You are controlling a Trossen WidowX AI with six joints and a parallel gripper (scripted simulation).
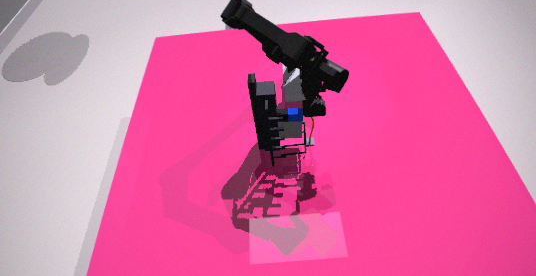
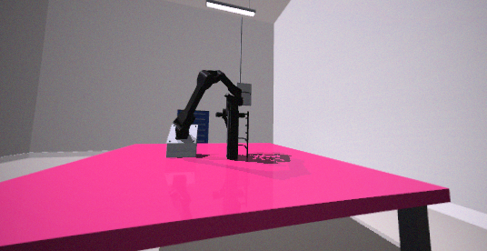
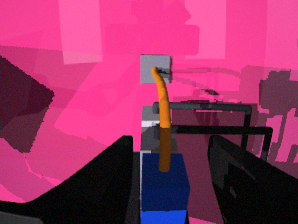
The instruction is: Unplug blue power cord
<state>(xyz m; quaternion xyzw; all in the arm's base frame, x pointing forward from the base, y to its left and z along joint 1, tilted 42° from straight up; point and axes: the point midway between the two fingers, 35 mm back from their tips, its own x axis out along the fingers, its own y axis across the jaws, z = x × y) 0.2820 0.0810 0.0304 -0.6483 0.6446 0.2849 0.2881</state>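
Right now the blue plug is 70 mm to the right of my gripper tip and 10 mm below it.
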